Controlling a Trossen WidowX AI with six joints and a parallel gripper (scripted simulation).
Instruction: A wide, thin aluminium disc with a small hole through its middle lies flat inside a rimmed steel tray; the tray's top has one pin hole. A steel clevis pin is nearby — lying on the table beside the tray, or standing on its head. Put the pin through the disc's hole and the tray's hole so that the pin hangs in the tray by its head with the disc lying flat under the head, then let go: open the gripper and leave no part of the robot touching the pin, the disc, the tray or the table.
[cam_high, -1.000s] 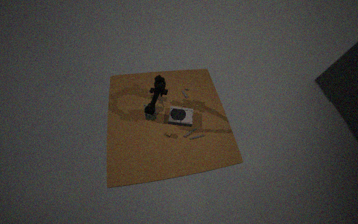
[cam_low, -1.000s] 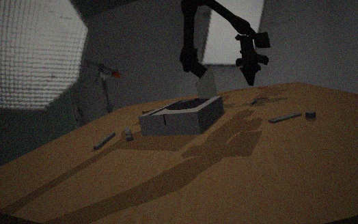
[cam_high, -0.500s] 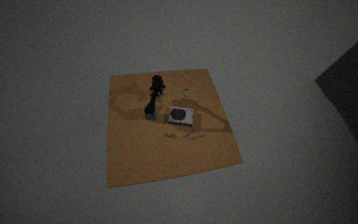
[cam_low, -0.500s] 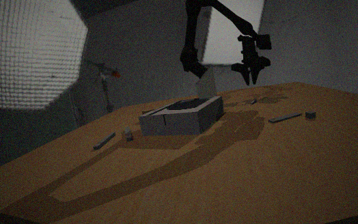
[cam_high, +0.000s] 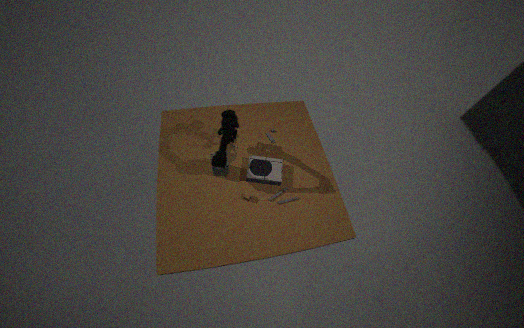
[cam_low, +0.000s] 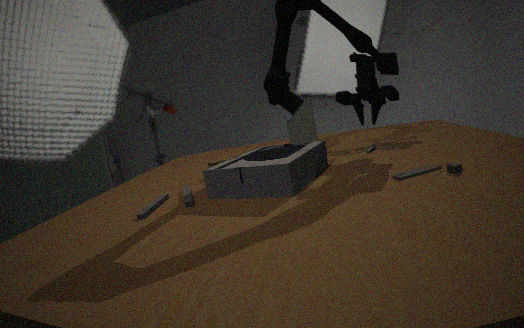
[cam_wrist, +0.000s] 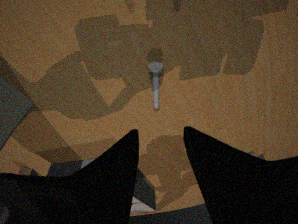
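My gripper tip is 1 cm short of the steel clevis pin and 7 cm above it. The rest, counted from my gripper tip: dark aluminium disc (15 cm ahead, 24 cm to the right, 2 cm below); rimmed steel tray (18 cm ahead, 26 cm to the right, 3 cm below); small block (34 cm ahead, 11 cm to the left, 7 cm below).
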